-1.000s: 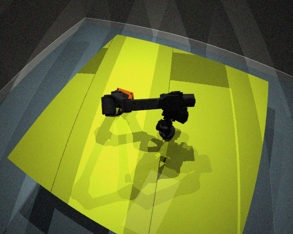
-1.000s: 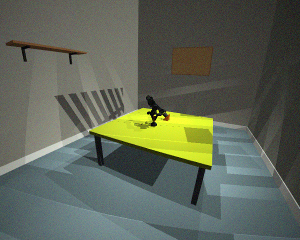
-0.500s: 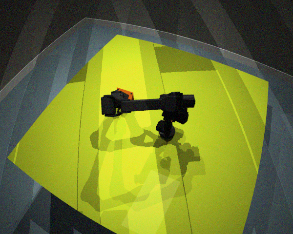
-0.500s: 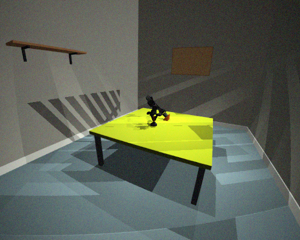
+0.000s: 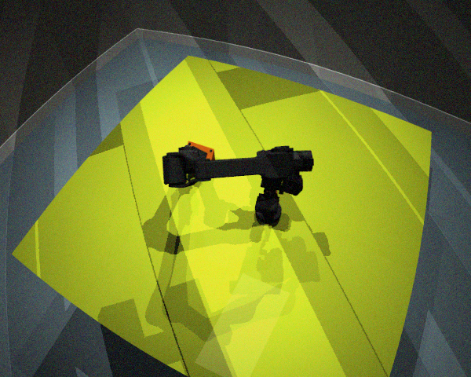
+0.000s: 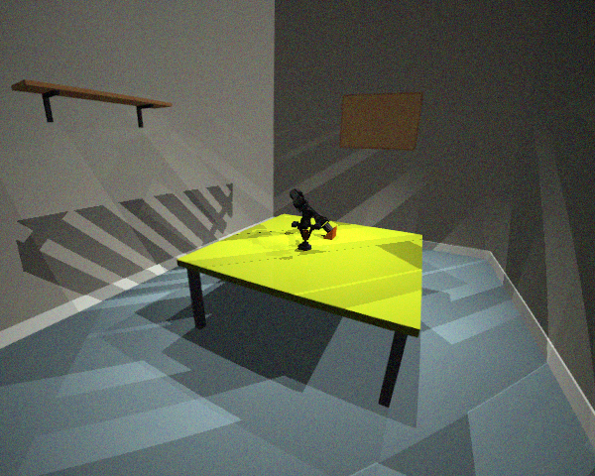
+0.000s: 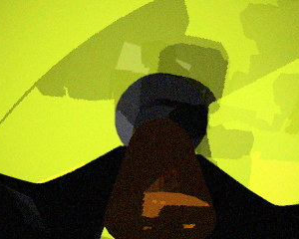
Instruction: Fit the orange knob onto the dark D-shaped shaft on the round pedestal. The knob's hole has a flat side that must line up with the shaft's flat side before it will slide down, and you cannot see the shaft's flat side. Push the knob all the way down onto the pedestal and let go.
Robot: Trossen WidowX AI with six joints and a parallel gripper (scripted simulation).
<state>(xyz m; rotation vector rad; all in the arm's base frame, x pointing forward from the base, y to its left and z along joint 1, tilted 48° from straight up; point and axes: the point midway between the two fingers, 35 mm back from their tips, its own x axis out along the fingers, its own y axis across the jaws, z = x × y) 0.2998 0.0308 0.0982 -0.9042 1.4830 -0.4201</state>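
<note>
Now: the orange knob 20 mm above my gripper tip. From my gripper tip the other things lie so: pedestal 40 mm below.
</note>
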